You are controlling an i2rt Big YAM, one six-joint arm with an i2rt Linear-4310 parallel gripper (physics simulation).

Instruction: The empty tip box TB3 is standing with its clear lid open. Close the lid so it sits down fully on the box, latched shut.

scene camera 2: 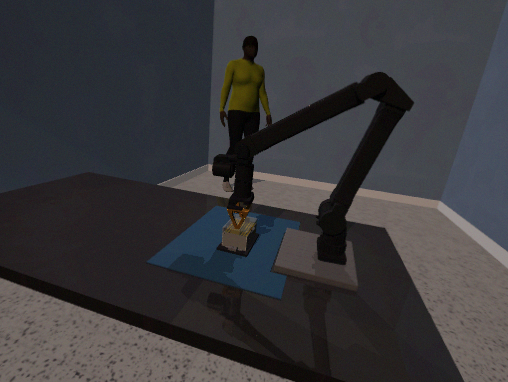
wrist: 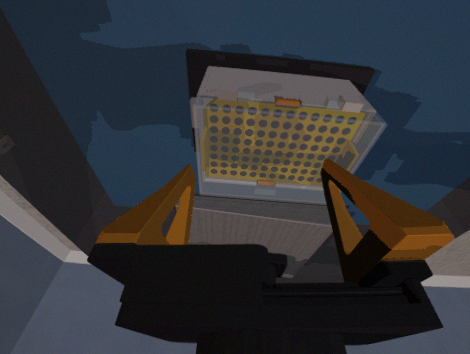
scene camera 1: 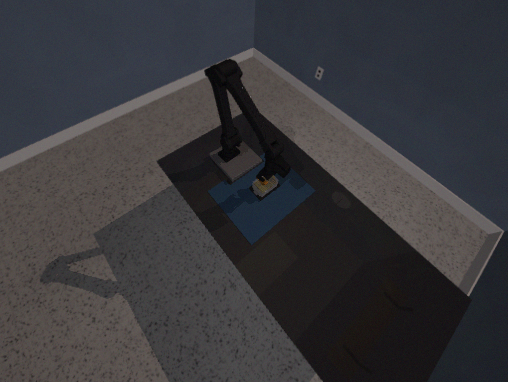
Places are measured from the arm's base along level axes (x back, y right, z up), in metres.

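Pixels of known places: gripper, fingertip midpoint: [scene camera 2: 239, 223] [wrist: 256, 168] [scene camera 1: 267, 179]; arm's base at its link origin: [scene camera 2: 330, 251] [scene camera 1: 229, 153].
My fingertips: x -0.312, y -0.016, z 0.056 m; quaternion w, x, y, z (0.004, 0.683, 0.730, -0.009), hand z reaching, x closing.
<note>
Ahead of a thing's pixels: the offset from my fingertips to its top centre. "*": to the spot under its first point. Level surfaces: height alone.
The tip box TB3 {dx +0.001, dy +0.015, dz -0.004 m} [scene camera 1: 265, 189] [scene camera 2: 235, 242] [wrist: 280, 81] stands upright on a dark base plate {* dx -0.051, dy -0.014, dz -0.073 m} [wrist: 240, 59], its yellow, empty hole grid facing up. The clear lid {* dx +0.035, dy +0.006, dz -0.004 m} [wrist: 260, 194] lies over the grid; in the wrist view its see-through walls reach past the box top at the near and right sides. Whether it is fully down or latched I cannot tell. Small orange tabs show at the middle of the far and near long edges. My gripper [scene camera 1: 264, 180] [scene camera 2: 238, 226] [wrist: 256, 168] is open and empty, its fingertips just over the near side of the lid; contact is unclear.
The blue mat {dz -0.081 m} [scene camera 1: 260, 220] [scene camera 2: 190, 245] [wrist: 140, 150] lies under the box on the dark table {dz -0.084 m} [scene camera 1: 320, 280] [scene camera 2: 115, 295]. The arm's pale base slab [scene camera 1: 237, 167] [scene camera 2: 300, 255] is beside the mat. A person in a yellow top [scene camera 2: 245, 87] stands behind the table.
</note>
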